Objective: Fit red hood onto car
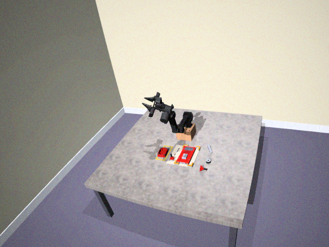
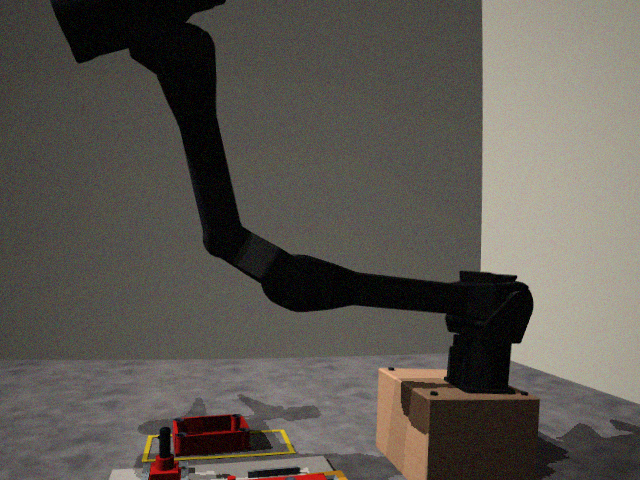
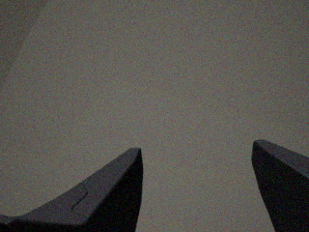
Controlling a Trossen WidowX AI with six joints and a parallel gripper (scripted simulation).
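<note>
Now: gripper tip 120 mm past the red hood, 10 mm to the left of it and 590 mm above it. Round my gripper tip: white jig (140 mm behind, 190 mm to the left, 590 mm below); then wheel (140 mm behind, 400 mm to the left, 590 mm below); then grey engine block (110 mm behind, 210 mm to the left, 580 mm below).
</note>
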